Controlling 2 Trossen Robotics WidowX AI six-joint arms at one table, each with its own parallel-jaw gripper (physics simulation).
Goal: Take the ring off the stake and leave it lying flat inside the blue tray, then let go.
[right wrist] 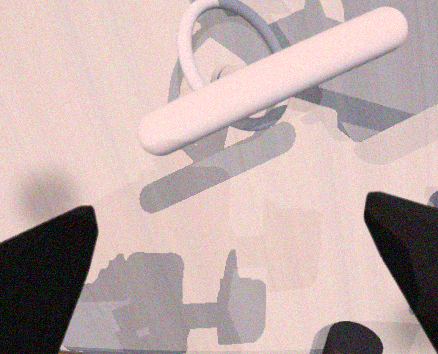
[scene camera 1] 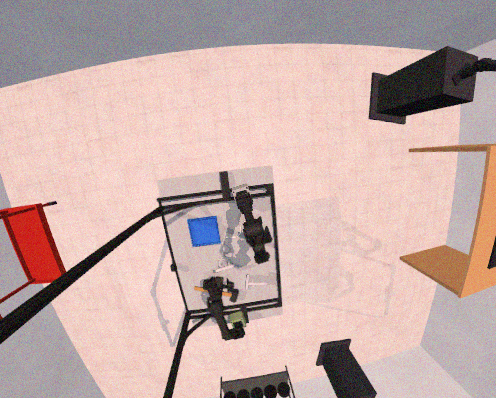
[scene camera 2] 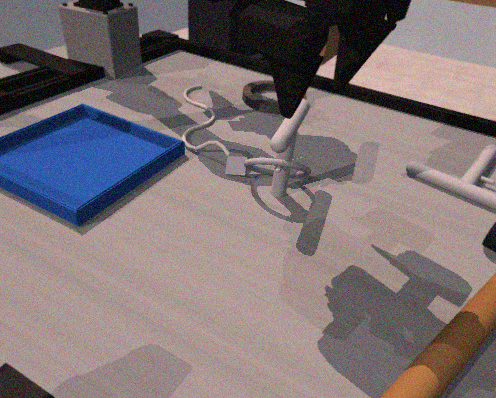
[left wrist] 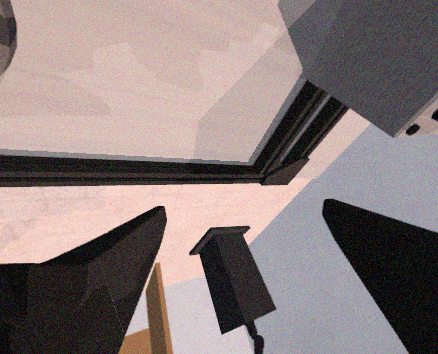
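Seen in the pictures: left gripper, fingertip midpoint: (scene camera 1: 263,221) (scene camera 2: 206,3) (left wrist: 242,209); right gripper, fingertip midpoint: (right wrist: 232,212) (scene camera 2: 313,102); left arm's base at its link origin: (scene camera 1: 242,196) (scene camera 2: 99,5); right arm's base at its link origin: (scene camera 1: 238,324).
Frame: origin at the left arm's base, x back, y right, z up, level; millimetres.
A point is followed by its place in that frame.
Observation:
A pale stake (scene camera 1: 223,267) @(x -422, y 264, z -14 mm) (scene camera 2: 291,127) @(x -438, y 287, z -9 mm) (right wrist: 275,80) @(x -433, y 262, z -7 mm) with a crossbar stands on the table. A thin pale ring (scene camera 2: 260,160) @(x -409, y 293, z -57 mm) (right wrist: 186,45) @(x -404, y 287, z -59 mm) encircles its post below the crossbar, above the table. The blue tray (scene camera 1: 204,231) @(x -172, y 315, z -107 mm) (scene camera 2: 85,160) @(x -179, y 320, z -107 mm) lies at the left in scene camera 2, apart from the stake. My right gripper (scene camera 1: 220,278) @(x -458, y 299, z 30 mm) (scene camera 2: 316,100) @(x -458, y 299, z 30 mm) (right wrist: 232,212) @(x -458, y 299, z 30 mm) is open and empty; in the right wrist view its fingers are spread below the crossbar in the picture. My left gripper (scene camera 1: 261,257) (left wrist: 242,209) @(x -183, y -76, z 19 mm) is open and empty, away from the ring.
A white cord (scene camera 2: 212,117) @(x -278, y 120, z -107 mm) with a square tag (scene camera 2: 235,165) @(x -367, y 258, z -97 mm) lies beside the ring. A dark round band (scene camera 2: 252,95) @(x -316, y 19, z -98 mm) lies behind the stake. Another white T-shaped piece (scene camera 1: 256,284) @(x -691, y 101, z -92 mm) (scene camera 2: 452,184) @(x -651, y 170, z -98 mm) and an orange handle (scene camera 1: 199,289) @(x -583, y 510, z -85 mm) (scene camera 2: 445,345) @(x -617, y 458, z -82 mm) lie at the right in scene camera 2.

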